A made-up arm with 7 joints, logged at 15 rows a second.
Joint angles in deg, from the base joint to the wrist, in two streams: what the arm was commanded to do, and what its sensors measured. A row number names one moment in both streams.
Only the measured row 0 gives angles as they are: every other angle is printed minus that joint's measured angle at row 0.
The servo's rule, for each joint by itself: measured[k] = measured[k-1] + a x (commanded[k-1-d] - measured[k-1]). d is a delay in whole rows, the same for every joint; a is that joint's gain. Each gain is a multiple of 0.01, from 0.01 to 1. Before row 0 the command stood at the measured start. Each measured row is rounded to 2 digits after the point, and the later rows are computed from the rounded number. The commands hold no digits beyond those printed.
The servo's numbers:
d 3
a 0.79 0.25 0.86 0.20 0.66 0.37 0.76
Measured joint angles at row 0:
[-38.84 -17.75 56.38 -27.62 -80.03 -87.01 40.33]
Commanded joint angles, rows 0 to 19:
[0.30 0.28 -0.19 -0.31 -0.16 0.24 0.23]
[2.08 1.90 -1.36 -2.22 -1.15 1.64 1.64]
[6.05 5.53 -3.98 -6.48 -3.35 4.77 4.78]
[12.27 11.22 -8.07 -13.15 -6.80 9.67 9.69]
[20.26 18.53 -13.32 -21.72 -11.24 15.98 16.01]
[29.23 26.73 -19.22 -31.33 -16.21 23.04 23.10]
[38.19 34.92 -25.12 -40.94 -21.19 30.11 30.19]
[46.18 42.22 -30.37 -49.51 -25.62 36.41 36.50]
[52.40 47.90 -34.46 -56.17 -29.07 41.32 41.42]
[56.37 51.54 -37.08 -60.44 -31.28 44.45 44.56]
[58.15 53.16 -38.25 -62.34 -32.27 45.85 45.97]
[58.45 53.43 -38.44 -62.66 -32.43 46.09 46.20]
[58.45 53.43 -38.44 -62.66 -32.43 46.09 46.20]
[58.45 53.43 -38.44 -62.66 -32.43 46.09 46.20]
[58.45 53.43 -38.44 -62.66 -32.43 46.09 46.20]
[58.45 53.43 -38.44 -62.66 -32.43 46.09 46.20]
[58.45 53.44 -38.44 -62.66 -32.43 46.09 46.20]
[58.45 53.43 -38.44 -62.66 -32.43 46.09 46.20]
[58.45 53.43 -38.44 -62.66 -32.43 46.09 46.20]
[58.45 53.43 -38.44 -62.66 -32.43 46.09 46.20]
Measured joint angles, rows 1 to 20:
[0.00 0.00 0.00 0.00 0.00 0.00 0.00]
[0.00 0.00 0.00 0.00 0.00 0.00 0.00]
[0.00 0.00 0.00 0.00 0.00 0.00 0.00]
[0.24 0.07 -0.16 -0.06 -0.11 0.09 0.17]
[1.69 0.53 -1.19 -0.49 -0.80 0.66 1.29]
[5.13 1.78 -3.59 -1.69 -2.48 2.18 3.94]
[10.77 4.14 -7.44 -3.98 -5.33 4.95 8.31]
[18.27 7.74 -12.50 -7.53 -9.23 9.03 14.16]
[26.93 12.49 -18.28 -12.29 -13.84 14.21 20.95]
[35.83 18.10 -24.16 -18.02 -18.69 20.09 27.97]
[44.01 24.13 -29.50 -24.32 -23.26 26.13 34.45]
[50.64 30.07 -33.77 -30.69 -27.09 31.75 39.75]
[55.17 35.44 -36.62 -36.64 -29.86 36.45 43.41]
[57.52 39.87 -38.02 -41.78 -31.45 39.93 45.36]
[58.25 43.26 -38.38 -45.96 -32.10 42.21 46.00]
[58.41 45.80 -38.43 -49.30 -32.32 43.65 46.15]
[58.44 47.71 -38.44 -51.97 -32.39 44.55 46.19]
[58.45 49.14 -38.44 -54.11 -32.42 45.12 46.20]
[58.45 50.21 -38.44 -55.82 -32.43 45.48 46.20]
[58.45 51.02 -38.44 -57.19 -32.43 45.71 46.20]

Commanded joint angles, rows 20 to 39:
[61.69 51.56 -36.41 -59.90 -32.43 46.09 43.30]
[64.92 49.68 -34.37 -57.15 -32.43 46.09 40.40]
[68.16 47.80 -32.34 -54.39 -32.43 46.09 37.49]
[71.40 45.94 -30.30 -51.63 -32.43 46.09 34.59]
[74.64 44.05 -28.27 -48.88 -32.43 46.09 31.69]
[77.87 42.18 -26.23 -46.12 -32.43 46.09 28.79]
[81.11 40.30 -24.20 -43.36 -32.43 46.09 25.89]
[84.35 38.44 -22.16 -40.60 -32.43 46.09 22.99]
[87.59 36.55 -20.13 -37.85 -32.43 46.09 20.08]
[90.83 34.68 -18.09 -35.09 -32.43 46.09 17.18]
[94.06 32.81 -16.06 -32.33 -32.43 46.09 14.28]
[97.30 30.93 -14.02 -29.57 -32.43 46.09 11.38]
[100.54 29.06 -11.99 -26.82 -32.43 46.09 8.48]
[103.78 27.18 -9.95 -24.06 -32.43 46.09 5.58]
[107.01 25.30 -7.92 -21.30 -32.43 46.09 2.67]
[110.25 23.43 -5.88 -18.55 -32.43 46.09 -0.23]
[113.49 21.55 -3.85 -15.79 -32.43 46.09 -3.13]
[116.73 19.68 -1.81 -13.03 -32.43 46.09 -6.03]
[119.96 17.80 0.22 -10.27 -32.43 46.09 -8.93]
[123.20 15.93 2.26 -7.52 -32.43 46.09 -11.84]
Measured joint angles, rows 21 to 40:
[58.45 51.62 -38.44 -58.28 -32.43 45.85 46.20]
[58.45 52.07 -38.44 -59.16 -32.43 45.94 46.20]
[58.45 52.41 -38.44 -59.86 -32.43 46.00 46.20]
[61.01 52.20 -36.69 -59.87 -32.43 46.03 44.00]
[64.10 51.57 -34.69 -59.33 -32.43 46.05 41.26]
[67.31 50.63 -32.67 -58.34 -32.43 46.06 38.39]
[70.54 49.46 -30.63 -57.00 -32.43 46.07 35.50]
[73.78 48.11 -28.60 -55.38 -32.43 46.08 32.60]
[77.01 46.63 -26.56 -53.53 -32.43 46.08 29.70]
[80.25 45.05 -24.53 -51.50 -32.43 46.08 26.80]
[83.49 43.40 -22.49 -49.32 -32.43 46.08 23.90]
[86.73 41.69 -20.46 -47.03 -32.43 46.08 21.00]
[89.97 39.94 -18.42 -44.64 -32.43 46.08 18.10]
[93.20 38.16 -16.39 -42.18 -32.43 46.08 15.20]
[96.44 36.35 -14.35 -39.66 -32.43 46.08 12.30]
[99.68 34.53 -12.32 -37.09 -32.43 46.08 9.40]
[102.92 32.69 -10.28 -34.48 -32.43 46.08 6.50]
[106.15 30.84 -8.25 -31.84 -32.43 46.08 3.59]
[109.39 28.99 -6.21 -29.18 -32.43 46.08 0.69]
[112.63 27.13 -4.18 -26.50 -32.43 46.08 -2.21]

